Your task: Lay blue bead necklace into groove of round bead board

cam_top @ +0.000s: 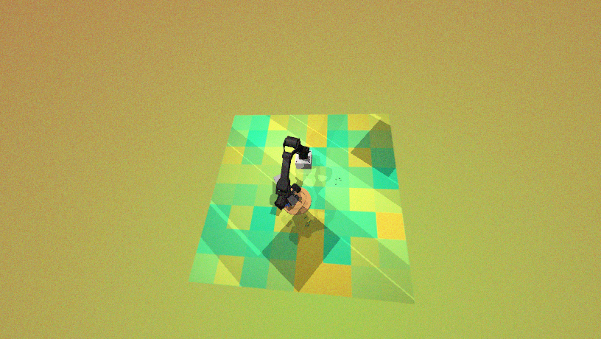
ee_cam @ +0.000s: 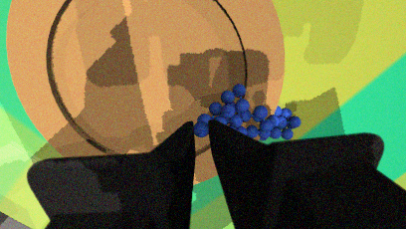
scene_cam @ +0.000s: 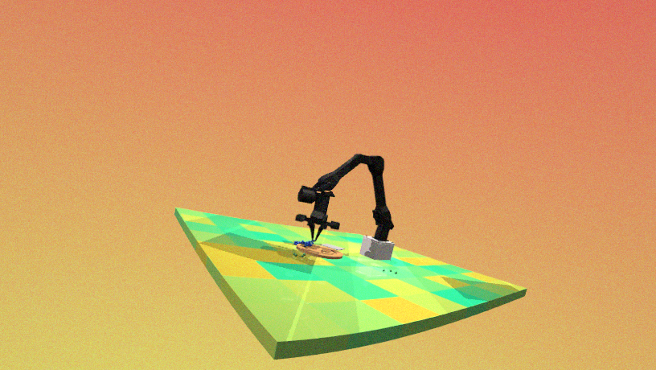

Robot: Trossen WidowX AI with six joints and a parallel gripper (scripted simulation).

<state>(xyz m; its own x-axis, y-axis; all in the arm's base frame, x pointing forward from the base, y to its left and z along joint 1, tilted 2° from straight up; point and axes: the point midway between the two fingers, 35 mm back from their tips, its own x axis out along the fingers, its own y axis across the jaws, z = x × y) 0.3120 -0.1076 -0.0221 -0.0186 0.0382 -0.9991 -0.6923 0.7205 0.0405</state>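
Now: the round bead board 40 mm to the left of my gripper tip, 30 mm below it and 10 mm behind it. From my gripper tip the other things lie so: flat grey piece (180 mm behind, 60 mm to the right, 40 mm below).
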